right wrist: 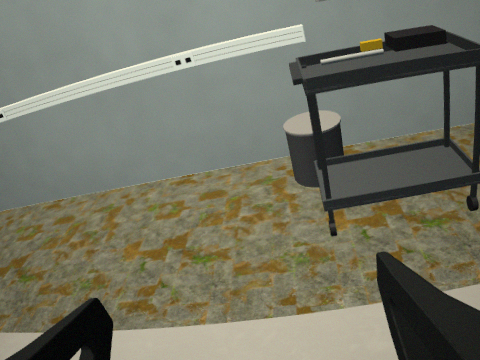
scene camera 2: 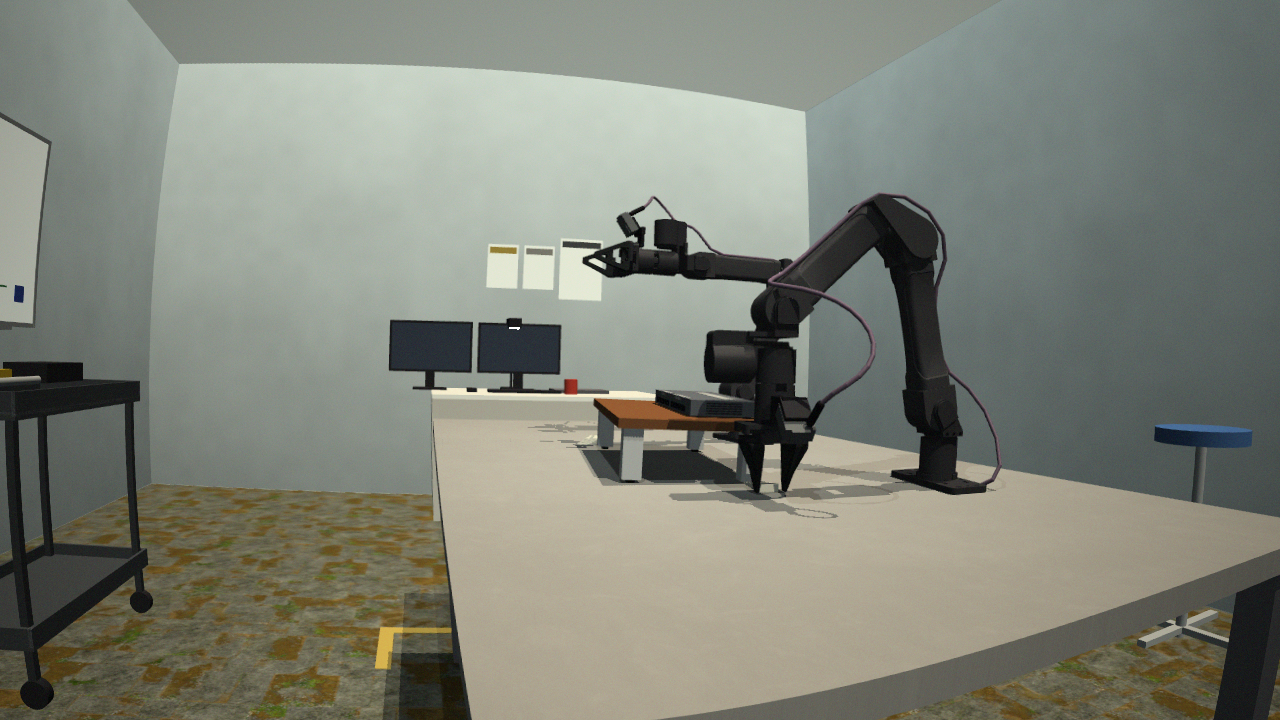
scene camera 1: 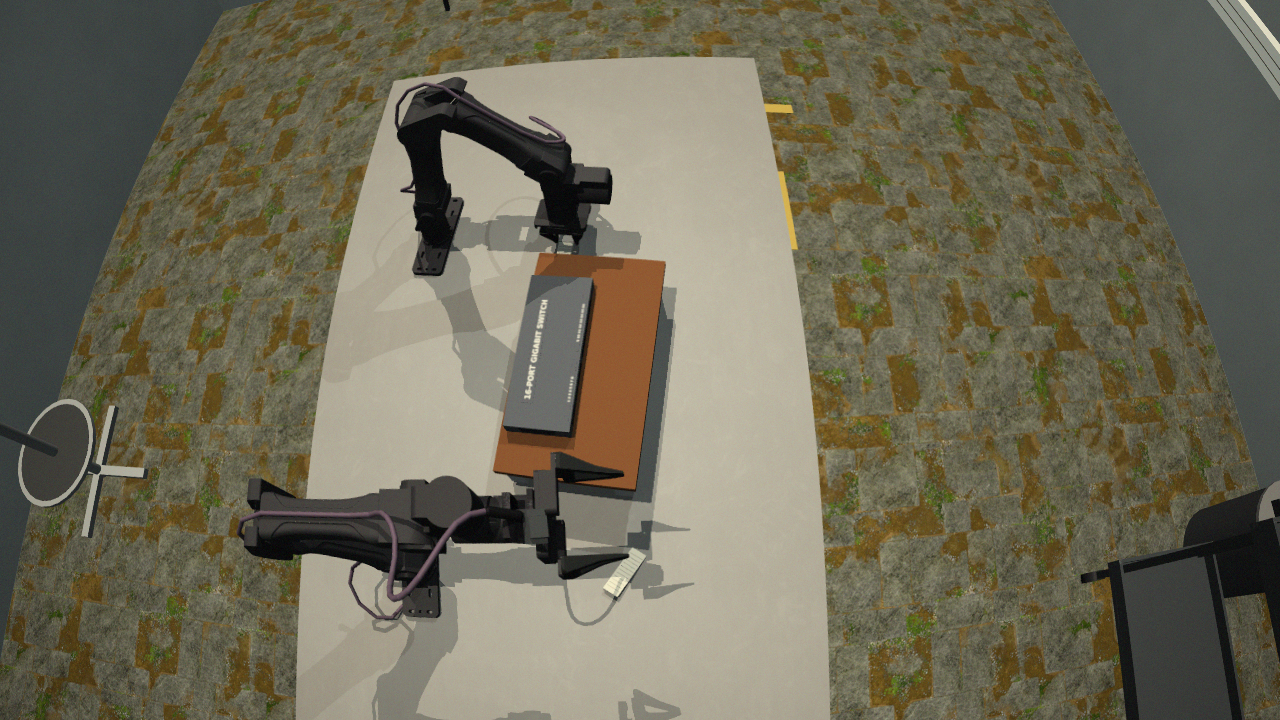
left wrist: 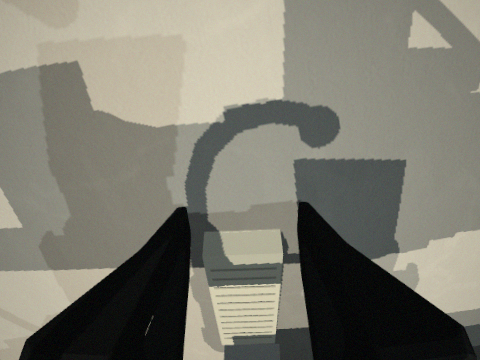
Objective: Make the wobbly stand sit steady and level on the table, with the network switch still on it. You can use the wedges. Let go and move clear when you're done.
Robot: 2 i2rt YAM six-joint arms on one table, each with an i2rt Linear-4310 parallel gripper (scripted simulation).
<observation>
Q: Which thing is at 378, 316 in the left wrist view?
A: My left gripper.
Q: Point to a dark network switch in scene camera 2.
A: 693, 403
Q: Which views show my right gripper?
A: The right wrist view, scene camera 2 and scene camera 1 only.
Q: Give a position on a dark network switch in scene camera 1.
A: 543, 390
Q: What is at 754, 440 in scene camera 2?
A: My left gripper.
</observation>
